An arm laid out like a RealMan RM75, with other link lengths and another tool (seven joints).
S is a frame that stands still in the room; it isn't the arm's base.
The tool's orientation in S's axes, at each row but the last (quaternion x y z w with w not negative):
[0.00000 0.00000 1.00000 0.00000]
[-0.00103 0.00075 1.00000 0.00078]
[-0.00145 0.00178 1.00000 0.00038]
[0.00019 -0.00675 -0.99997 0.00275]
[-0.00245 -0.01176 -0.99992 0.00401]
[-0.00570 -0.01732 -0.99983 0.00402]
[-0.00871 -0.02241 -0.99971 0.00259]
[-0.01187 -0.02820 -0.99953 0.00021]
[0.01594 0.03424 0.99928 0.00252]
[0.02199 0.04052 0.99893 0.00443]
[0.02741 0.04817 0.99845 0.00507]
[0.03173 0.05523 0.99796 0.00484]
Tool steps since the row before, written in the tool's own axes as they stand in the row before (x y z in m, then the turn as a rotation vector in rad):
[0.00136 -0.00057 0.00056 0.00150 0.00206 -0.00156]
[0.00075 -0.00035 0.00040 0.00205 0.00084 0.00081]
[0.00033 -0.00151 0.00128 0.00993 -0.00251 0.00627]
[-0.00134 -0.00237 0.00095 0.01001 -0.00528 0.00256]
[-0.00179 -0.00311 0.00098 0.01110 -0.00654 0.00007]
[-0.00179 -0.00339 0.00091 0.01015 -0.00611 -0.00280]
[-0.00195 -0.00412 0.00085 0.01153 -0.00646 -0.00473]
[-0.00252 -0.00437 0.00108 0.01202 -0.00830 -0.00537]
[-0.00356 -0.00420 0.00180 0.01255 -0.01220 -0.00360]
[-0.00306 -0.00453 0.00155 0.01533 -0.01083 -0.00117]
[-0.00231 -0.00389 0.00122 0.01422 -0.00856 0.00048]
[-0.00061 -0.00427 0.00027 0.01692 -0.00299 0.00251]
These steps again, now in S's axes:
[-0.00136 0.00057 0.00056 -0.00150 -0.00206 -0.00156]
[-0.00075 0.00035 0.00040 -0.00205 -0.00084 0.00081]
[-0.00033 0.00151 0.00127 -0.00995 0.00254 0.00623]
[0.00133 0.00239 0.00092 -0.01004 0.00526 0.00249]
[0.00177 0.00315 0.00090 -0.01115 0.00645 -0.00003]
[0.00177 0.00343 0.00077 -0.01023 0.00593 -0.00289]
[0.00194 0.00416 0.00063 -0.01165 0.00619 -0.00481]
[0.00254 0.00442 0.00077 -0.01215 0.00799 -0.00554]
[0.00363 0.00429 0.00139 -0.01261 0.01200 -0.00403]
[0.00316 0.00461 0.00104 -0.01529 0.01086 -0.00138]
[0.00240 0.00396 0.00071 -0.01411 0.00875 0.00042]
[0.00065 0.00427 -0.00024 -0.01671 0.00347 0.00322]

